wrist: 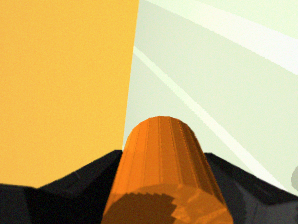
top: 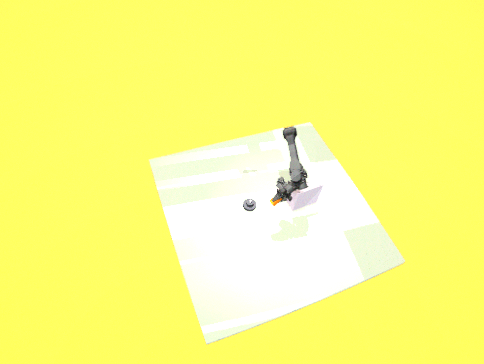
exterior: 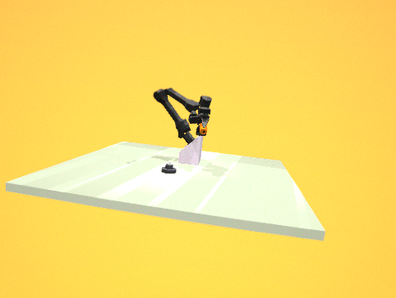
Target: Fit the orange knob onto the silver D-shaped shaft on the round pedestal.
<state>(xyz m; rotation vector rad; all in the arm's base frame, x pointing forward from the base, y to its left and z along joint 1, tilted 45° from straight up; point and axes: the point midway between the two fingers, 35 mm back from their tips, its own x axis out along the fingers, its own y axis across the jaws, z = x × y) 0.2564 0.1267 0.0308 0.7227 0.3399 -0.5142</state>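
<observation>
My gripper tip is now 3 cm past the orange knob and 2 cm below it. Also, from my gripper tip: dark round pedestal: 4 cm ahead, 17 cm to the right, 21 cm below.
</observation>
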